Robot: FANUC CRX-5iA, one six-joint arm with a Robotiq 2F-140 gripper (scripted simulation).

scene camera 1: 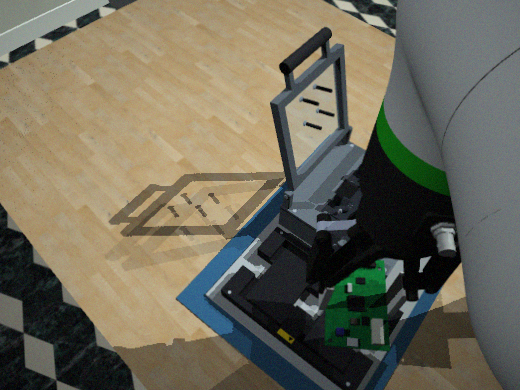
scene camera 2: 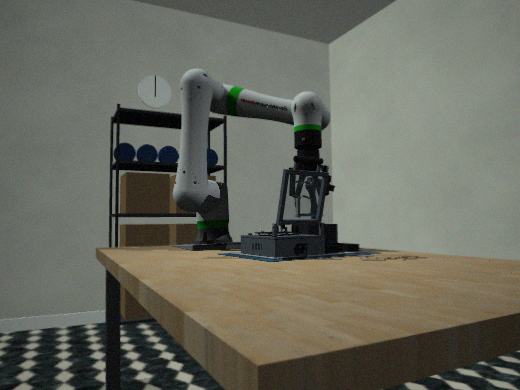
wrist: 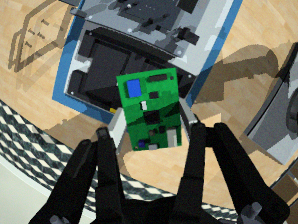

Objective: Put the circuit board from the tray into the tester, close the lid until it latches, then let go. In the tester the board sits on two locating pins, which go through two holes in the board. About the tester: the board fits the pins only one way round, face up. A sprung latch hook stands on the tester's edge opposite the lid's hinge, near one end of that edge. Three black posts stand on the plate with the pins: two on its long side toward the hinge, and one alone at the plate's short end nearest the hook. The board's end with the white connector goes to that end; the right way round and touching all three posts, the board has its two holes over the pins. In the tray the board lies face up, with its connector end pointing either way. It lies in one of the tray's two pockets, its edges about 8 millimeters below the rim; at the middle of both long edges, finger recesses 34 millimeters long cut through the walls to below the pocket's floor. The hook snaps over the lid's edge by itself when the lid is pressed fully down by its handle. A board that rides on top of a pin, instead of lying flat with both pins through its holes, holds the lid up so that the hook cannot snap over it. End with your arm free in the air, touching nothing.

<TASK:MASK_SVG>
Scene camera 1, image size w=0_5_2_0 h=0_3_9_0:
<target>my gripper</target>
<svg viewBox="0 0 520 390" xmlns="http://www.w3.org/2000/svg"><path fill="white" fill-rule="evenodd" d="M318 214L316 237L306 264L306 282L315 284L319 280L318 310L326 309L335 290L335 285L361 266L368 267L379 258L406 260L405 280L404 272L400 272L386 292L387 314L392 317L406 300L409 302L419 300L418 290L425 290L427 294L437 293L461 263L458 241L455 242L455 255L449 257L440 256L436 246L437 243L410 239L381 222L369 209L363 195L358 209L350 214L347 220L332 221L329 214ZM430 257L423 268L423 272L419 272L421 258ZM348 235L350 240L332 255L333 248L338 247L338 241L343 236Z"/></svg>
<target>green circuit board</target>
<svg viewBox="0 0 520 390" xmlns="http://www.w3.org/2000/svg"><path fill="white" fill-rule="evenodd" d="M383 260L377 260L368 267L361 266L335 285L334 293L325 309L325 346L390 352L385 266Z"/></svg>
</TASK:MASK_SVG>
